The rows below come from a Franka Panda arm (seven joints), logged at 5 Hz.
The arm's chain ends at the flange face. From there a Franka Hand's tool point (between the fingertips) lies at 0.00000 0.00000 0.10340 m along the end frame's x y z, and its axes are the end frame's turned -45 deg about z.
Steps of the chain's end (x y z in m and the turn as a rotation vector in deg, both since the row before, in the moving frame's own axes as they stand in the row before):
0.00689 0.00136 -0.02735 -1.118 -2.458 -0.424
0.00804 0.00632 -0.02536 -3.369 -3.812 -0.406
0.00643 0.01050 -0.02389 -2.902 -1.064 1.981
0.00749 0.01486 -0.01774 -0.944 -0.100 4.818
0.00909 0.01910 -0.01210 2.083 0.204 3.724
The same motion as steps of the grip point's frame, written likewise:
-0.00066 0.00414 -0.02746 0.948 -2.529 -0.424
-0.00794 0.00962 -0.02577 0.313 -5.078 -0.406
-0.00798 0.01423 -0.02404 -1.300 -2.804 1.981
-0.00659 0.01682 -0.01775 -0.597 -0.738 4.818
-0.00408 0.01763 -0.01217 1.329 1.617 3.724

